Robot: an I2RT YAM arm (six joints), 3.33 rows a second.
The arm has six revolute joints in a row. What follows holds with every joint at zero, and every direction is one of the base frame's.
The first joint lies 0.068 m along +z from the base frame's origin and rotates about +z.
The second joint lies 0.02 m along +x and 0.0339 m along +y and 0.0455 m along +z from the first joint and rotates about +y.
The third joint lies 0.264 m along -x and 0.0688 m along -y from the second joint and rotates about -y.
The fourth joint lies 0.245 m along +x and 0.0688 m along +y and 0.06 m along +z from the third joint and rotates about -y.
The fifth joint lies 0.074 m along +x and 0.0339 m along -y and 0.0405 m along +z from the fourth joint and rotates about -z.
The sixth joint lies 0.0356 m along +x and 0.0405 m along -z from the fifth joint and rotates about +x.
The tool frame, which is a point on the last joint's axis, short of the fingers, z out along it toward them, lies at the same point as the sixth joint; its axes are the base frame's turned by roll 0, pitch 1.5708 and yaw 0 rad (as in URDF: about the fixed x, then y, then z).
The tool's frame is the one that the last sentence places.
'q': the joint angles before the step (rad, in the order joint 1, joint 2, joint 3, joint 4, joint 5, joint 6). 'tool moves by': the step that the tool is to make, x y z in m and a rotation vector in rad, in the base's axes. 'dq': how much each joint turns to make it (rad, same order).
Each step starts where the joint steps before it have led.
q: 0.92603 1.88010 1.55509 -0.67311 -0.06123 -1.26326
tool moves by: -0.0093 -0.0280 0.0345 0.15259 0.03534 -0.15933
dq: -0.02636 -0.15081 -0.07926 0.04060 -0.01986 0.17926
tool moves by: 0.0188 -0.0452 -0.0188 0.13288 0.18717 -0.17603
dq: -0.13316 -0.07577 -0.16263 0.08722 -0.14917 0.17966
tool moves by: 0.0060 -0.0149 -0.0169 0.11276 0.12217 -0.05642
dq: -0.05394 -0.01571 -0.09369 0.09635 -0.12574 0.11272
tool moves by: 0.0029 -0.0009 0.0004 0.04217 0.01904 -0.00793
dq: -0.01049 0.00063 -0.00579 0.03002 -0.03522 0.02922
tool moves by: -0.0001 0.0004 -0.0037 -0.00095 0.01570 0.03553
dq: -0.00186 0.01013 0.00087 -0.01285 -0.03164 -0.02399
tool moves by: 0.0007 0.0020 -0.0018 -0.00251 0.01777 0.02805
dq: 0.00078 0.01494 0.01394 -0.02112 -0.02478 -0.01639
